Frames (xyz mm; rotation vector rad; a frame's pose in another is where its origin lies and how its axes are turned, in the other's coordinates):
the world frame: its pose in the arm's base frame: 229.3 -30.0 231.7 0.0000 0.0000 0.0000
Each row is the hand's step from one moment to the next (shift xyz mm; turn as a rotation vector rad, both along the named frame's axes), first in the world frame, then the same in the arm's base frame.
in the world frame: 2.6 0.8 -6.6 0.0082 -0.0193 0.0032
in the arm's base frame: 2.6 0.8 -6.6 0.0082 -0.0193 0.0032
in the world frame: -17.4 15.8 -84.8 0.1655 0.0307 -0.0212
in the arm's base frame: -17.4 15.8 -84.8 0.1655 0.0307 -0.0212
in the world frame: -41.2 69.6 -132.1 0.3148 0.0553 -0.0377
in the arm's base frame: -41.2 69.6 -132.1 0.3148 0.0553 -0.0377
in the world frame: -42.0 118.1 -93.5 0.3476 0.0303 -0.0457
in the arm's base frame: -42.0 118.1 -93.5 0.3476 0.0303 -0.0457
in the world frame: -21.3 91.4 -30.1 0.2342 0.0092 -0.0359
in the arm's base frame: -21.3 91.4 -30.1 0.2342 0.0092 -0.0359
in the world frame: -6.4 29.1 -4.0 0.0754 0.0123 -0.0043
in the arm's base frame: -6.4 29.1 -4.0 0.0754 0.0123 -0.0043
